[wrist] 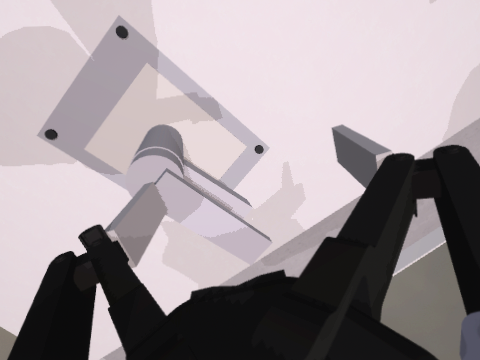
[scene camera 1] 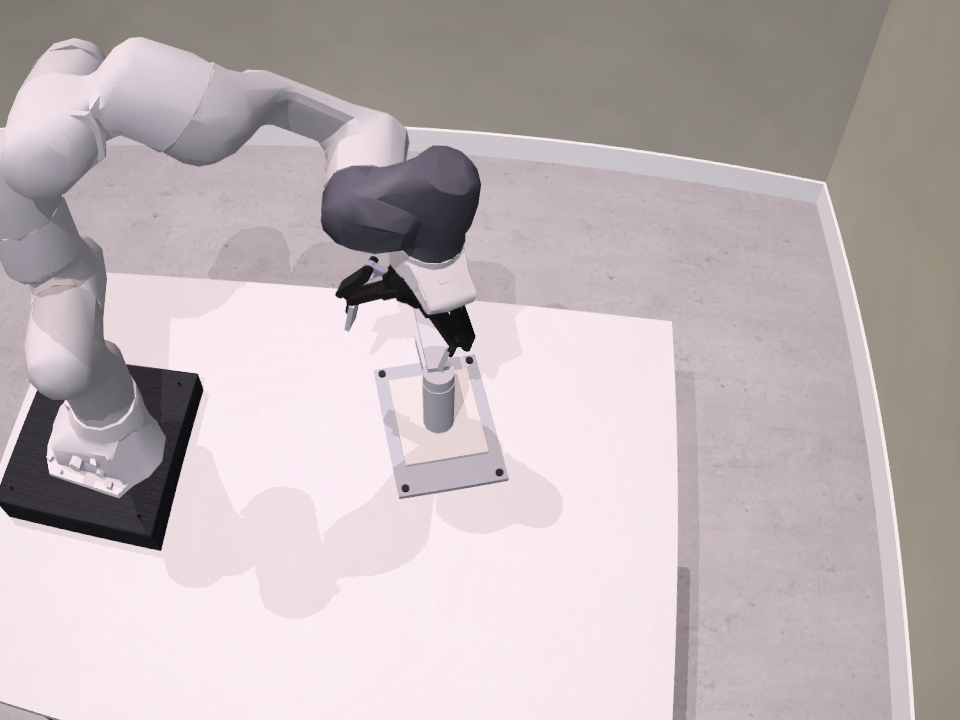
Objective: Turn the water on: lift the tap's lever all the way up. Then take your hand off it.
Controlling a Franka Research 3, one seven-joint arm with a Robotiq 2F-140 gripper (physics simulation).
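The tap's grey round body [scene camera 1: 438, 409] [wrist: 164, 139] stands upright on a base plate [scene camera 1: 452, 473] [wrist: 85, 92]. Its pale, flat lever [scene camera 1: 422, 346] [wrist: 212, 214] extends from the top of the body, above a thinner bar, the spout [wrist: 227, 191]. How steeply the lever is tilted is hard to tell. My gripper [scene camera 1: 397, 337] [wrist: 243, 171] is wide open and holds nothing. One fingertip pad is close beside the lever's root at the top of the body; whether they touch is not clear. The other pad is well off to the far side, and the lever lies across the space between them.
The base plate has dark screws at its corners and a cream panel [scene camera 1: 465, 445] [wrist: 120, 120]. It lies on a white table top [scene camera 1: 581, 604]. The arm's black mounting block [scene camera 1: 179, 434] is at the left, and the arm arches over the back of the table.
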